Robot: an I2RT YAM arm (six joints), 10 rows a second.
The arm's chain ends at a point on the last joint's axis. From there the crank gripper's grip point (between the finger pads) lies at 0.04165 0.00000 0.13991 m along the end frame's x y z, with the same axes.
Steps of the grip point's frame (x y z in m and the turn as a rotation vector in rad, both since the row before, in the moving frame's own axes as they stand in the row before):
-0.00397, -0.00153, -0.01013, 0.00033, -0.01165, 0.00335
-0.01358, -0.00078, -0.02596, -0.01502, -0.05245, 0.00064
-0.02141, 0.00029, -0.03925, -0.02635, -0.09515, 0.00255
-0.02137, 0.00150, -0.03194, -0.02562, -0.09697, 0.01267
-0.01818, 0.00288, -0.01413, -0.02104, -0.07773, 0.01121
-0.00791, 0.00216, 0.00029, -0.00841, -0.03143, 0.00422
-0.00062, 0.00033, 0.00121, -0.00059, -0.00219, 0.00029
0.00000, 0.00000, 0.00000, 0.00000, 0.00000, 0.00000
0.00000, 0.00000, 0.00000, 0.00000, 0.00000, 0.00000
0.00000, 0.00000, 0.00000, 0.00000, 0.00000, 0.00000
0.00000, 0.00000, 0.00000, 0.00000, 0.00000, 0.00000
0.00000, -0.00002, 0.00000, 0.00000, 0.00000, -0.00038
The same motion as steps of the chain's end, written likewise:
-0.00234, -0.00162, -0.01061, 0.00033, -0.01165, 0.00335
-0.00619, -0.00292, -0.02794, -0.01502, -0.05245, 0.00064
-0.00793, -0.00353, -0.04252, -0.02635, -0.09515, 0.00255
-0.00760, -0.00257, -0.03526, -0.02562, -0.09697, 0.01267
-0.00717, -0.00050, -0.01691, -0.02104, -0.07773, 0.01121
-0.00349, 0.00081, -0.00094, -0.00841, -0.03143, 0.00422
-0.00031, 0.00024, 0.00112, -0.00059, -0.00219, 0.00029
0.00000, 0.00000, 0.00000, 0.00000, 0.00000, 0.00000
0.00000, 0.00000, 0.00000, 0.00000, 0.00000, 0.00000
0.00000, 0.00000, 0.00000, 0.00000, 0.00000, 0.00000
0.00000, 0.00000, 0.00000, 0.00000, 0.00000, 0.00000
0.00000, 0.00000, 0.00000, 0.00000, 0.00000, -0.00038

